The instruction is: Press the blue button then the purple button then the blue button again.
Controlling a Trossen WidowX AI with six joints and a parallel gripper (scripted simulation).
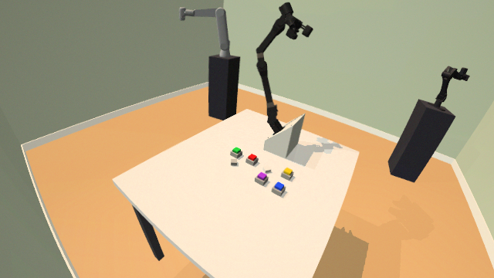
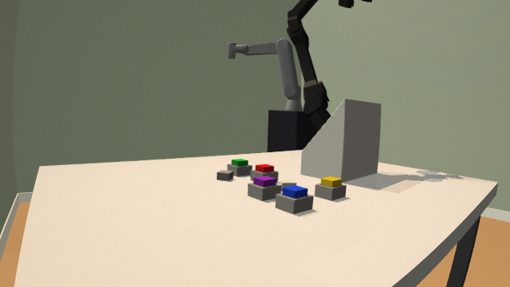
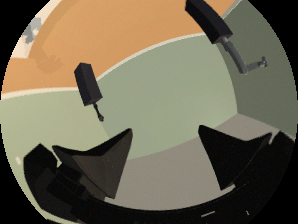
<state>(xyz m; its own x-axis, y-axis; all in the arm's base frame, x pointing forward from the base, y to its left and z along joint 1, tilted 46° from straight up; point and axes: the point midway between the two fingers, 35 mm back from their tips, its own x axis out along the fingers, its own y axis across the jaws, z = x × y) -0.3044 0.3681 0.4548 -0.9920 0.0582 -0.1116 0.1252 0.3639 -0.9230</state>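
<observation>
Now: gripper tip 71 cm short of the blue button, 19 cm to the right of it and 63 cm above it. From my gripper tip the other things lie so: red button 58 cm ahead, 63 cm below; then yellow button 59 cm ahead, 20 cm to the left, 63 cm below; then green button 58 cm ahead, 10 cm to the right, 63 cm below.
</observation>
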